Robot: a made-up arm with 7 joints.
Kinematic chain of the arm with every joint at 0, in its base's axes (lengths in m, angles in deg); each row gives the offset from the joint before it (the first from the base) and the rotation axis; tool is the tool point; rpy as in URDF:
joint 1: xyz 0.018 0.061 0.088 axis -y
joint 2: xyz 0 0.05 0.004 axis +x
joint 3: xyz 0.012 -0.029 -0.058 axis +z
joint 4: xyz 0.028 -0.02 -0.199 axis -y
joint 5: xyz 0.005 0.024 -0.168 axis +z
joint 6: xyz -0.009 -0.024 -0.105 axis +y
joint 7: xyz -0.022 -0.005 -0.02 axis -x
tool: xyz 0.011 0.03 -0.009 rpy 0 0 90
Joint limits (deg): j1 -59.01..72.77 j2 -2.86..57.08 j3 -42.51..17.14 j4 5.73..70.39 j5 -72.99..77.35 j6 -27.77..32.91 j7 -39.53..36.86
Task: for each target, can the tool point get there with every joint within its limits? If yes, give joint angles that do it. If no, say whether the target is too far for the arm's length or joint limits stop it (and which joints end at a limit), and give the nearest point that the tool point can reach.
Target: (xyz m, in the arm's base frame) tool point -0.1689 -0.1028 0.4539
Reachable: no: joint limits stop it (at a limit: joint 1, joint 2, joint 4, joint 5, joint 6, joint 7) | nearest point 0.4208 -0.1268 0.2607 | short by 0.621 m
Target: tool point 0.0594 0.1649 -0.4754
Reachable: yes | joints -10.36 8.72 -4.01 19.49 -49.96 -17.75 18.50
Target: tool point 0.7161 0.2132 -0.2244
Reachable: no: too far | nearest point 0.5421 0.1879 -0.1466 | short by 0.192 m
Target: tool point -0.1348 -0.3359 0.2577
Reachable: no: joint limits stop it (at a limit: joint 1, joint 2, joint 3, joint 4, joint 5, joint 6, joint 7) | nearest point -0.1573 -0.1792 -0.2725 | short by 0.553 m
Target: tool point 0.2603 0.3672 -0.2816
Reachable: yes | joints -7.06 50.98 -13.62 61.88 30.06 11.53 0.46
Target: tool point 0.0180 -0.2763 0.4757
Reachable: no: joint limits stop it (at a limit: joint 1, joint 2, joint 3, joint 4, joint 6, joint 7) | nearest point 0.4121 -0.1576 0.2377 | short by 0.475 m
